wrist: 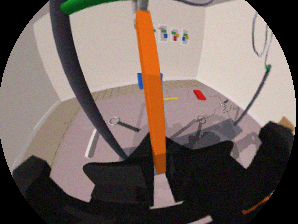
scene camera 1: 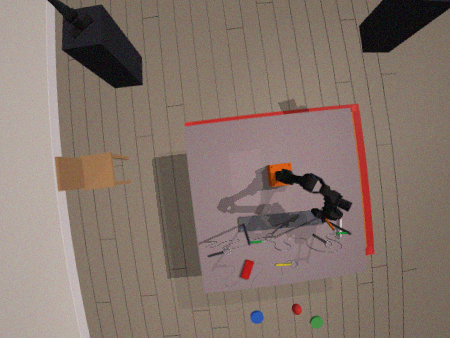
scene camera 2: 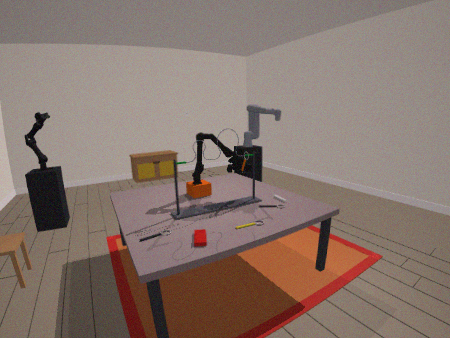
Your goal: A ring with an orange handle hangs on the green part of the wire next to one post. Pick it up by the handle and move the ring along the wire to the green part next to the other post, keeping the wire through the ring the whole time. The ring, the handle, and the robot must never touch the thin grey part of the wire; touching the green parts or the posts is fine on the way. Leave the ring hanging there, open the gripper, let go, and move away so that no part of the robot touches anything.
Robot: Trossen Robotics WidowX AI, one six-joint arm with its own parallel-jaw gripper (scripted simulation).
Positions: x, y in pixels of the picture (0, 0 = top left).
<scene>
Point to a wire stand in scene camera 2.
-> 179, 214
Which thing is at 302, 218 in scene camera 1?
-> A wire stand.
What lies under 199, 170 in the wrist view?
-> My gripper.
</scene>
